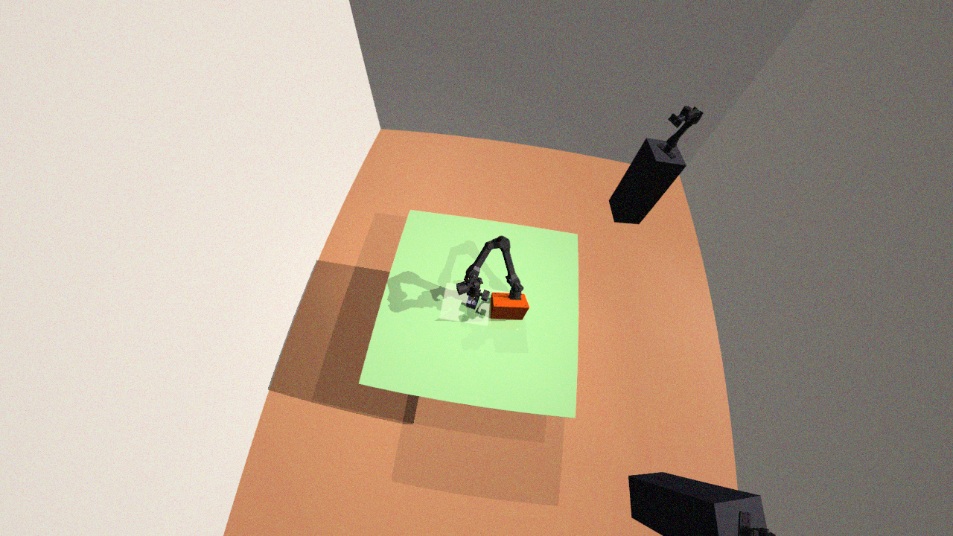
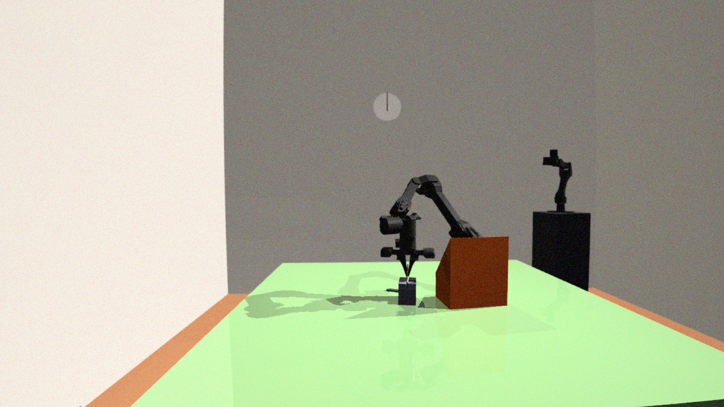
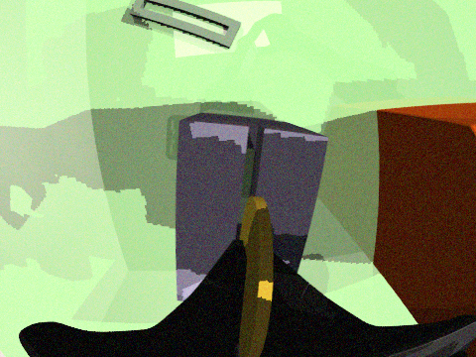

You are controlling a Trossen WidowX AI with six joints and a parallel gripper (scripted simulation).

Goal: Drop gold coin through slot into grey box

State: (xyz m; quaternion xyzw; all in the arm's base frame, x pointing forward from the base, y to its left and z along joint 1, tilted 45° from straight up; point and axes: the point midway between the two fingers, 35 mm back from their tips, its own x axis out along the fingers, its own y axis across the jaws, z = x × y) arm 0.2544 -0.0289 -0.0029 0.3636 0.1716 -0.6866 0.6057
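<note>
The gold coin is 20 mm above my gripper tip.
</note>
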